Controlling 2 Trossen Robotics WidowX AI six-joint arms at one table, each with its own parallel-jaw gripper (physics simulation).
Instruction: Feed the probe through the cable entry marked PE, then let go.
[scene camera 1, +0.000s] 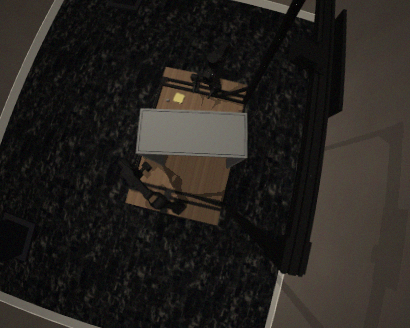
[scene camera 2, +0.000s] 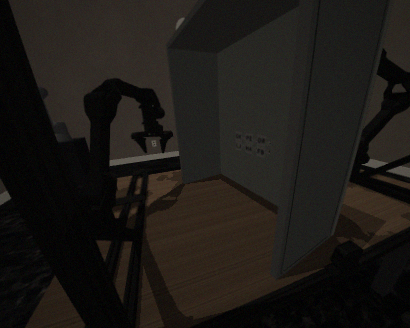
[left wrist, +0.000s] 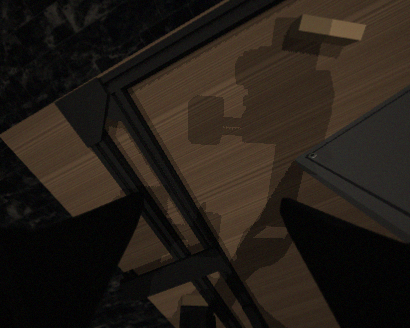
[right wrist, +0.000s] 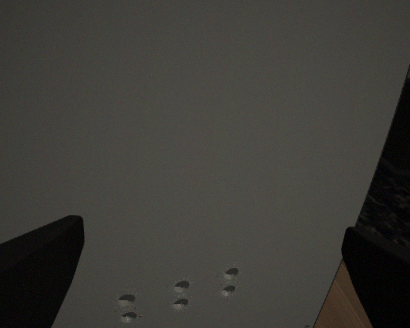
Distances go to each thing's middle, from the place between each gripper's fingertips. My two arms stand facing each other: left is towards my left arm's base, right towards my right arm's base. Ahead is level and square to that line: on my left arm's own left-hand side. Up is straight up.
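Labels:
My left hand is 70 mm short of the tan block (left wrist: 312, 28), 170 mm to the left of it and 130 mm above it. As for the grey cabinet (scene camera 2: 335, 55), that's 280 mm to the right of my left hand, 300 mm behind it and 140 mm above it.
That same grey cabinet is 40 mm behind my right hand, 260 mm to the left of it and 140 mm below it, while the tan block is 340 mm ahead of my right hand, 370 mm to the left of it and 410 mm below it.

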